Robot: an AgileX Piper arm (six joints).
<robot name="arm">
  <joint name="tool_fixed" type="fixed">
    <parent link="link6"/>
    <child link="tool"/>
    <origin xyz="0 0 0"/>
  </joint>
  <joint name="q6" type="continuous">
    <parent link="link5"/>
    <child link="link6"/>
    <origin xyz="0 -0.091 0" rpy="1.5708 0 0"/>
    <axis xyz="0 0 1"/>
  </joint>
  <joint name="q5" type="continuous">
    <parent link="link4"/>
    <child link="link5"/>
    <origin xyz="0 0 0" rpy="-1.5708 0 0"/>
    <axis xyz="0 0 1"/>
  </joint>
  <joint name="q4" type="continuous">
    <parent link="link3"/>
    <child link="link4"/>
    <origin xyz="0.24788 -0.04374 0" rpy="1.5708 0 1.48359"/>
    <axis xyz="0 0 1"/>
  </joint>
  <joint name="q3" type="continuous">
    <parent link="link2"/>
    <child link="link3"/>
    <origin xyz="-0.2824 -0.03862 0"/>
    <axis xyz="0 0 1"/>
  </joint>
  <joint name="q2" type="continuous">
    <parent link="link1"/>
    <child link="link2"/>
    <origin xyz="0 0 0" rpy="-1.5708 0 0"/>
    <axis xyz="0 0 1"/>
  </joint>
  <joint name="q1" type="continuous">
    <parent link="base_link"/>
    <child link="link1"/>
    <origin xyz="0 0 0.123"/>
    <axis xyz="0 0 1"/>
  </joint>
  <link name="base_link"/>
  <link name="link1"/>
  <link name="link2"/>
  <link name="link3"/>
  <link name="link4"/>
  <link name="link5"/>
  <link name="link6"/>
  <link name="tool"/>
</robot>
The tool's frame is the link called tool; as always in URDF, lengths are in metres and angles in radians. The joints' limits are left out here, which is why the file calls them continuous.
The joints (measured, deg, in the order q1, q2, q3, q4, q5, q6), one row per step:
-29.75 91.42 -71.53 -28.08 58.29 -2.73
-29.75 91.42 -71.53 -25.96 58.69 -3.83
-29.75 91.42 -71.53 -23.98 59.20 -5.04
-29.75 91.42 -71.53 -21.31 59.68 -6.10
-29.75 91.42 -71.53 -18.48 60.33 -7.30
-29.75 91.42 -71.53 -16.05 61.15 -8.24
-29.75 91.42 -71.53 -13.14 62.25 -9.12
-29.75 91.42 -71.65 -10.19 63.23 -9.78
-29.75 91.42 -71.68 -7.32 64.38 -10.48
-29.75 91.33 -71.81 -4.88 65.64 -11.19
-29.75 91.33 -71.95 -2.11 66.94 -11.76
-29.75 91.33 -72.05 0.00 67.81 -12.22
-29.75 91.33 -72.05 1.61 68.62 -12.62
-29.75 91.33 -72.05 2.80 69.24 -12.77
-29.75 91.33 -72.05 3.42 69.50 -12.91
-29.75 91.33 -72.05 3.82 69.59 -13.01
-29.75 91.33 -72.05 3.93 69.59 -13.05
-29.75 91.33 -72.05 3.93 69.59 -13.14
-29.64 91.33 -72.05 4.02 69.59 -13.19
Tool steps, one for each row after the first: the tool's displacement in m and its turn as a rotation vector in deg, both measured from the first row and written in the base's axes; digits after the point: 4 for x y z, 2 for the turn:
0.0004 0.0026 -0.0014 1.83 -0.15 0.23
0.0006 0.0050 -0.0027 3.58 -0.10 0.58
0.0012 0.0084 -0.0042 5.90 -0.53 0.68
0.0018 0.0121 -0.0057 8.42 -0.86 0.85
0.0020 0.0154 -0.0070 10.70 -1.00 0.85
0.0022 0.0197 -0.0084 13.52 -1.20 0.66
0.0028 0.0238 -0.0090 16.30 -1.74 0.38
0.0032 0.0281 -0.0098 19.14 -2.02 0.15
0.0031 0.0321 -0.0094 21.59 -2.17 0.08
0.0035 0.0364 -0.0093 24.41 -2.45 -0.14
0.0041 0.0396 -0.0091 26.51 -2.77 -0.20
0.0041 0.0423 -0.0093 28.22 -2.82 -0.22
0.0042 0.0444 -0.0093 29.51 -2.88 -0.36
0.0043 0.0454 -0.0093 30.15 -2.95 -0.36
0.0045 0.0460 -0.0093 30.52 -3.06 -0.33
0.0046 0.0461 -0.0093 30.61 -3.11 -0.31
0.0046 0.0461 -0.0093 30.60 -3.09 -0.22
0.0049 0.0467 -0.0093 30.67 -3.09 -0.08

